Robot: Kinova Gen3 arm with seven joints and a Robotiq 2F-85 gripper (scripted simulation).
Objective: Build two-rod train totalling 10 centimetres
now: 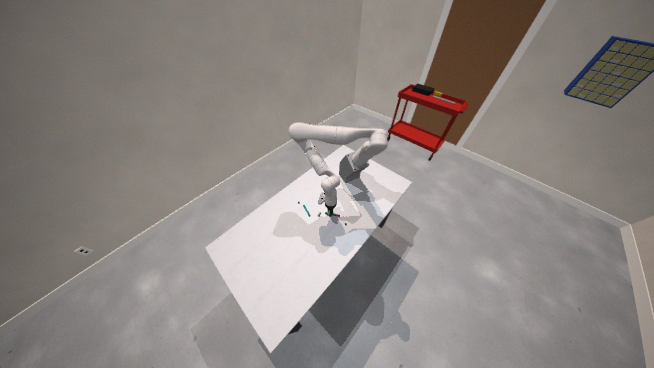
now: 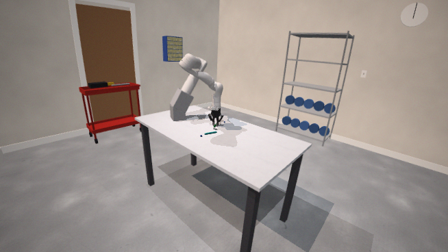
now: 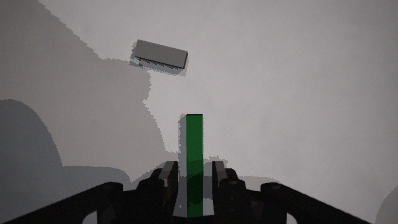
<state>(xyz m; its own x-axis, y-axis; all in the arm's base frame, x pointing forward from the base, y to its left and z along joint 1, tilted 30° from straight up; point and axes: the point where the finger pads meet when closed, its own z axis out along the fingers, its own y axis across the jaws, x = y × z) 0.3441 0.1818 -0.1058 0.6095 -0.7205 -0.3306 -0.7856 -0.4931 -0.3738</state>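
Now: the green rod 20 mm below my hand. Round my hand: grey rod: 60 mm ahead, 50 mm to the right, 20 mm below; then turquoise rod: 110 mm ahead, 130 mm to the right, 20 mm below; then magenta rod: 30 mm behind, 40 mm to the left, 20 mm below.
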